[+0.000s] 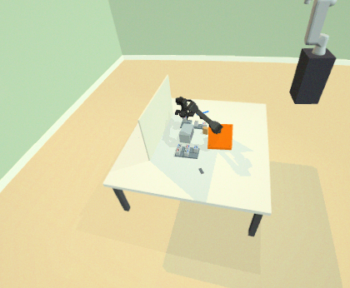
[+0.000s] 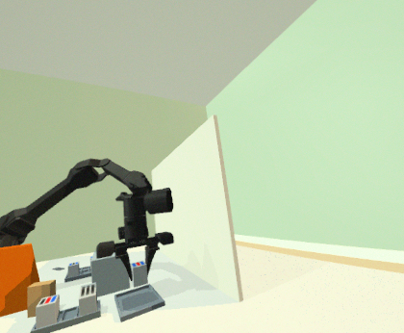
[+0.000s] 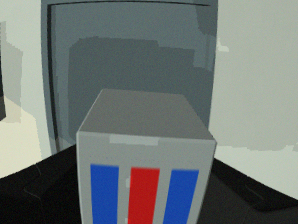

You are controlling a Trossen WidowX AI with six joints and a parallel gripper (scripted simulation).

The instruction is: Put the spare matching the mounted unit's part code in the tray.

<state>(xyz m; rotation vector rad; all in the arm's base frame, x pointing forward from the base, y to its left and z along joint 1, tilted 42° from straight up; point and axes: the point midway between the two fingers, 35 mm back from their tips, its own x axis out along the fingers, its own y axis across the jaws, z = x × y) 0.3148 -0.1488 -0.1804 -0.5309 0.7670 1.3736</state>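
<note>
Now: the grey tray 5 cm below my gripper tip and 1 cm behind it. Round my gripper tip: small tan block: 21 cm behind, 13 cm to the left, 2 cm below; upright panel: 21 cm ahead, 17 cm above, 16 cm to the left; mounted unit: 20 cm to the left, 3 cm behind.
</note>
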